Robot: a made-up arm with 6 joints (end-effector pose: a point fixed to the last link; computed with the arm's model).
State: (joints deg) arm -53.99 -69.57 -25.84 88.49 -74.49 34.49
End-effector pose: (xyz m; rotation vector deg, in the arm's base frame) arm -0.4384 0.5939 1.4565 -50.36 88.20 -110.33
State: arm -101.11 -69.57 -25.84 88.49 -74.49 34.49
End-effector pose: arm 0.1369 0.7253 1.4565 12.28 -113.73 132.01
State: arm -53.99 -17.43 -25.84 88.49 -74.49 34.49
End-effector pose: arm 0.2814 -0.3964 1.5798 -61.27 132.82 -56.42
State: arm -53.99 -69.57 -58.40 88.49 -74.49 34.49
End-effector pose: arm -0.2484 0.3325 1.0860 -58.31 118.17 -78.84
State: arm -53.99 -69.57 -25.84 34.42 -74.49 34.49
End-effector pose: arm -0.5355 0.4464 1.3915 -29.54 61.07 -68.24
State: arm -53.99 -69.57 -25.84 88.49 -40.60 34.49
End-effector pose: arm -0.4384 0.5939 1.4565 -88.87 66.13 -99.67
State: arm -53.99 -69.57 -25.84 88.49 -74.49 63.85
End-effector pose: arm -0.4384 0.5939 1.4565 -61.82 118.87 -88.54
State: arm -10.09 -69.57 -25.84 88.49 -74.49 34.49
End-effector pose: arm -0.7277 0.1239 1.4565 -70.92 56.06 -77.70
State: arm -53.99 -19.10 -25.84 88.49 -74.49 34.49
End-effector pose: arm 0.2588 -0.3653 1.5934 -61.07 131.68 -58.43
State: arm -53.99 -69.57 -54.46 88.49 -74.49 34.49
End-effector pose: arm -0.2644 0.3544 1.1399 -57.55 114.89 -83.05
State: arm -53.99 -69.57 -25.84 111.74 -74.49 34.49
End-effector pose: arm -0.3660 0.6340 1.4459 -59.73 99.07 -128.76
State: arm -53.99 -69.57 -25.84 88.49 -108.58 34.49
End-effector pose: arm -0.4384 0.5939 1.4565 -6.96 104.05 -112.75
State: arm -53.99 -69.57 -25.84 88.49 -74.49 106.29
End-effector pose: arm -0.4384 0.5939 1.4565 -73.72 155.88 -43.11
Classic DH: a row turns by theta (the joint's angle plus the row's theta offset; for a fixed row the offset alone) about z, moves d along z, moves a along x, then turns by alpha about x. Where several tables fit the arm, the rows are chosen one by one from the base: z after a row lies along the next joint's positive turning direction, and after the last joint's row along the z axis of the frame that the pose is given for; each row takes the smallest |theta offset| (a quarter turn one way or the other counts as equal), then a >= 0, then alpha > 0; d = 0 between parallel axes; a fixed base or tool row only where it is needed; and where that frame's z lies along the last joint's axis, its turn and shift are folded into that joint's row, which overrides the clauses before.
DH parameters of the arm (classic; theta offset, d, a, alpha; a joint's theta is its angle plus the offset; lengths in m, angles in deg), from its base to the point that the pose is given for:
joint 1: 0 0.267 0 -90
joint 2: -90 0 1.292 180
joint 3: 0 0 0 -90
joint 4: 0 -0.852 0 90
joint 5: 0 0.207 0 -90
joint 6: 90 0 0 90
tool (fixed): -90 0 0 0

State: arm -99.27 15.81 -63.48 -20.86 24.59 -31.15
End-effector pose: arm -0.2614 -0.4010 0.6593 78.58 -0.53 -117.84
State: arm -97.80 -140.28 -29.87 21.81 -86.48 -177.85
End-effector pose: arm -0.0282 1.2099 0.0449 80.56 -140.31 22.93
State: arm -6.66 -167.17 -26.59 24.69 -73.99 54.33
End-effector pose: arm -1.0151 -0.0708 -0.5185 -42.66 -46.05 -59.26
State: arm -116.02 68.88 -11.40 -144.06 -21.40 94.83
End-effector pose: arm -0.3887 -1.1782 -0.1277 100.19 -13.20 -108.39
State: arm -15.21 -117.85 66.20 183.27 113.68 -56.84
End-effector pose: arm -1.8690 0.7223 -0.3850 -109.71 -24.67 -84.07
